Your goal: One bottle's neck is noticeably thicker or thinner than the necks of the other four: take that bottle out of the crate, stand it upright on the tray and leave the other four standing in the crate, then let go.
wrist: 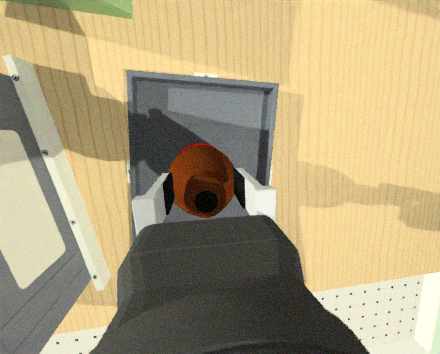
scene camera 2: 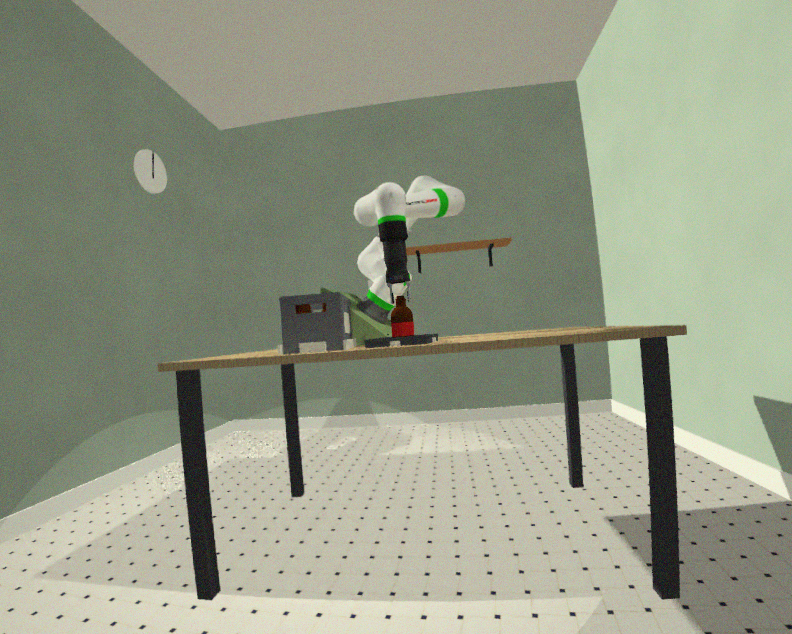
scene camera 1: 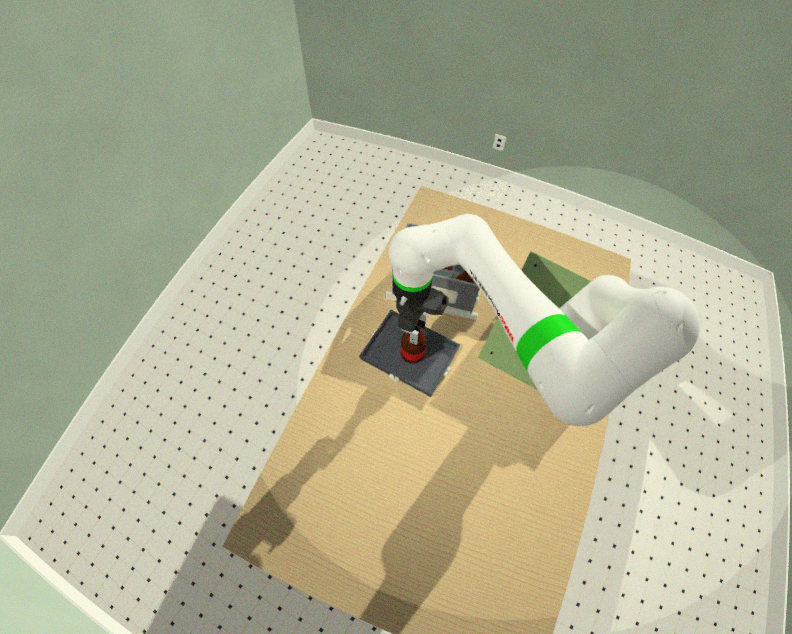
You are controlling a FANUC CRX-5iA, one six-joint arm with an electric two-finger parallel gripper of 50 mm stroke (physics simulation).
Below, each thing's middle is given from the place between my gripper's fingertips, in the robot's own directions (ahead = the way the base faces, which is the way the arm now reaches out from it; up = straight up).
Now: the brown bottle [scene camera 2: 402,324] 6 cm below my hand and 1 cm ahead of it.
